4 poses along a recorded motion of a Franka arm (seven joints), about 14 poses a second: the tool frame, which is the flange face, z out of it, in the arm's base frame.
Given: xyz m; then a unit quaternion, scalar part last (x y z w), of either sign.
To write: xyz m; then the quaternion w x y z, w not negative. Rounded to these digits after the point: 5 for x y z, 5 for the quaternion.
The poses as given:
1: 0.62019 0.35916 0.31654 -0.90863 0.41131 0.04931 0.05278
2: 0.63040 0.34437 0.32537 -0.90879 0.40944 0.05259 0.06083
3: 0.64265 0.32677 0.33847 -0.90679 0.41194 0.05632 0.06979
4: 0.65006 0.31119 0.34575 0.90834 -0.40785 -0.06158 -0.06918
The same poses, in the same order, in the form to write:
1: 0.62019 0.35916 0.31654 0.05278 -0.90863 0.41131 0.04931
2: 0.63040 0.34437 0.32537 0.06083 -0.90879 0.40944 0.05259
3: 0.64265 0.32677 0.33847 0.06979 -0.90679 0.41194 0.05632
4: 0.65006 0.31119 0.34575 0.06918 -0.90834 0.40785 0.06158
